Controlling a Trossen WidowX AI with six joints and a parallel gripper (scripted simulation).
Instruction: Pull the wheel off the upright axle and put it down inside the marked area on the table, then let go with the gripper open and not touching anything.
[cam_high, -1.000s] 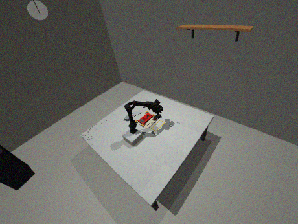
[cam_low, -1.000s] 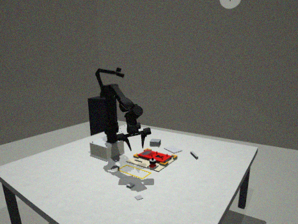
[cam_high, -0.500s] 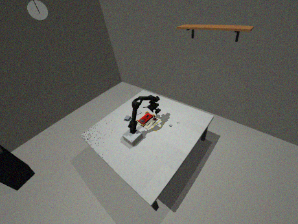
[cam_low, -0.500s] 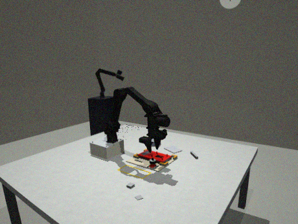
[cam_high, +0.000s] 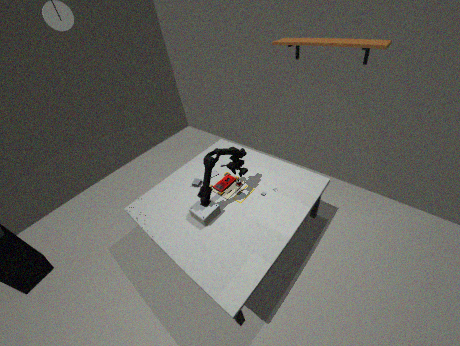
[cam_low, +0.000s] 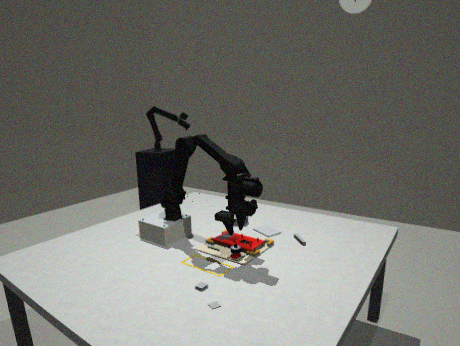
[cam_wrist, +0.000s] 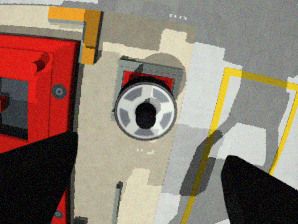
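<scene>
Now: gripper tip 70 mm above the dark wheel. The rest, counted from my gripper tip: grey block: 370 mm to the left, 140 mm behind, 90 mm below; then flat plate: 320 mm to the left, 110 mm below, 20 mm ahead.
</scene>
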